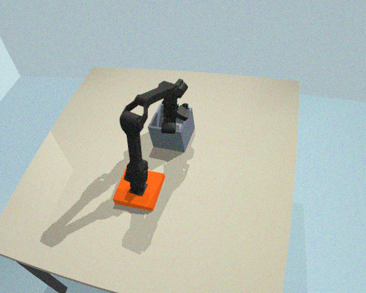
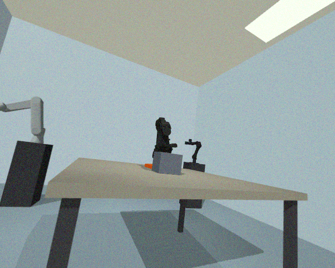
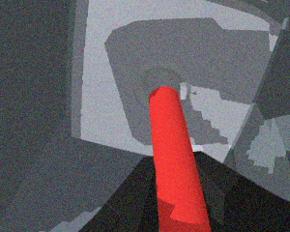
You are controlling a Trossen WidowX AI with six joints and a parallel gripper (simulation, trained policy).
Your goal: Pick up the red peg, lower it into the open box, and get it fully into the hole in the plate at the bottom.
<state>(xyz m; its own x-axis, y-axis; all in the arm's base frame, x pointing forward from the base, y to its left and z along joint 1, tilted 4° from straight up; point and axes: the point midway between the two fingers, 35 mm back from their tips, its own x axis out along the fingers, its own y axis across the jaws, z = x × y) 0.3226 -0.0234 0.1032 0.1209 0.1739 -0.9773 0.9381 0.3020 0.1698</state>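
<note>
Right now the red peg is 10 mm to the right of my gripper tip and 10 mm above it. Round my gripper tip: plate 50 mm below, 10 mm to the right, 10 mm ahead.
</note>
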